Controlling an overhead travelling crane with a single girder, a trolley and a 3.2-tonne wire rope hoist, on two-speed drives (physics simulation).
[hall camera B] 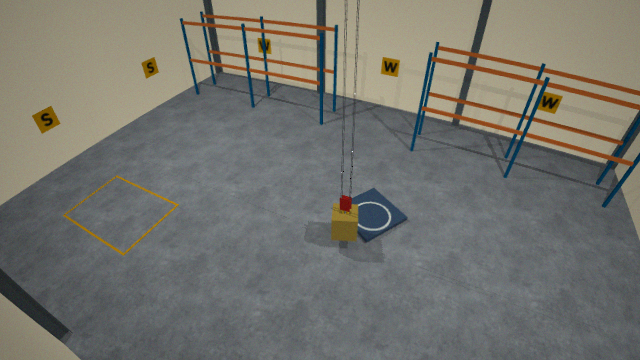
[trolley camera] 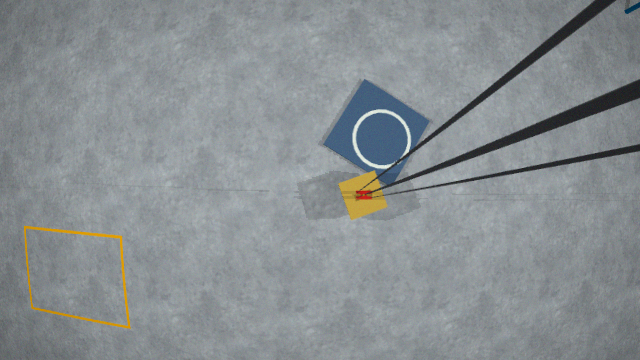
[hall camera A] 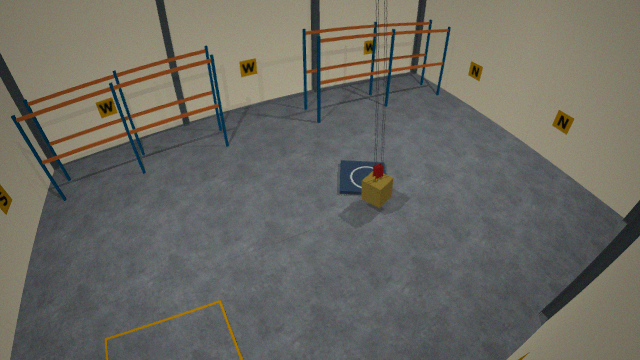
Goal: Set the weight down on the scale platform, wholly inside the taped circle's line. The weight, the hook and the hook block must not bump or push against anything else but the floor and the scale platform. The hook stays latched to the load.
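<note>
The yellow box-shaped weight [hall camera A: 377, 192] [hall camera B: 344, 226] [trolley camera: 354, 206] hangs upright a little above the floor, its shadows spread on both sides. My red hook block [hall camera A: 378, 170] [hall camera B: 345, 203] [trolley camera: 364, 195] is right over it, its hook latched to the weight's slings. The blue scale platform [hall camera A: 345, 182] [hall camera B: 398, 217] [trolley camera: 345, 131] lies on the floor. Its white taped circle [hall camera B: 390, 216] [trolley camera: 381, 111] is outside the weight's outline in the trolley view, where the weight is below the platform and overlaps the edge near its bottom corner. In hall camera A the weight hides part of the circle.
One blue and orange rack [hall camera A: 127, 127] [hall camera B: 321, 100] and another rack [hall camera A: 319, 100] [hall camera B: 515, 155] stand along the W wall, well away from the weight. A yellow outlined rectangle [hall camera A: 163, 320] [hall camera B: 147, 190] [trolley camera: 125, 282] is marked on the floor.
</note>
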